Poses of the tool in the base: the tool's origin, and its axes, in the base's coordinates. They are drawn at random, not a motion.
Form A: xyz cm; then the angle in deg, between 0 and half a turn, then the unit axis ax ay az.
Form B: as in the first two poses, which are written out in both.
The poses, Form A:
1: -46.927, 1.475, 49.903, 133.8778, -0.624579, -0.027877, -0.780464
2: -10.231, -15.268, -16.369, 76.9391, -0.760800, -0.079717, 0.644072
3: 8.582, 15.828, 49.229, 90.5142, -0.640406, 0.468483, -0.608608
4: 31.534, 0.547, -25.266, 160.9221, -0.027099, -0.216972, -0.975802
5: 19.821, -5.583, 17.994, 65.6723, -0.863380, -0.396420, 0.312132
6: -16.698, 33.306, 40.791, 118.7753, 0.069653, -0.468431, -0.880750
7: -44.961, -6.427, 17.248, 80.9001, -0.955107, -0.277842, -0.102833
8: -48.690, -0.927, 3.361, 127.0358, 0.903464, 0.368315, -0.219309
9: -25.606, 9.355, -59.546, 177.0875, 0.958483, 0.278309, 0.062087
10: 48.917, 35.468, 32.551, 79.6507, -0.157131, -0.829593, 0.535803
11: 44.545, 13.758, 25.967, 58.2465, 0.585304, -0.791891, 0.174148
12: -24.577, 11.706, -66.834, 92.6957, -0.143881, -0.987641, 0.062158
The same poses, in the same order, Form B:
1: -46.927, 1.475, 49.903, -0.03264, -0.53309, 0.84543, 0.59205, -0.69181, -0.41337
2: -10.231, -15.268, -16.369, 0.67400, 0.67435, -0.30162, -0.58047, 0.23091, -0.78086
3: 8.582, 15.828, 49.229, 0.40483, -0.91130, -0.07521, 0.30587, 0.21247, -0.92806
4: 31.534, 0.547, -25.266, -0.94365, -0.30751, 0.12235, 0.33038, -0.85351, 0.40296
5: 19.821, -5.583, 17.994, 0.85030, 0.48568, 0.20275, -0.08315, 0.50437, -0.85948
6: -16.698, 33.306, 40.791, -0.47419, -0.82032, 0.31971, 0.72366, -0.15632, 0.67222
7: -44.961, -6.427, 17.248, 0.92611, 0.12186, 0.35703, 0.32494, 0.22314, -0.91903
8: -48.690, -0.927, 3.361, 0.70557, 0.35812, -0.61149, 0.70825, -0.38495, 0.59177
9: -25.606, 9.355, -59.546, 0.83748, 0.53632, 0.10480, 0.53001, -0.84390, 0.08324
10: 48.917, 35.468, 32.551, 0.19990, 0.63402, 0.74703, -0.42015, 0.74423, -0.51922
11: 44.545, 13.758, 25.967, 0.68856, -0.07149, 0.72165, -0.36766, 0.82334, 0.43236
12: -24.577, 11.706, -66.834, -0.02536, 0.21088, 0.97718, 0.08670, 0.97428, -0.20800
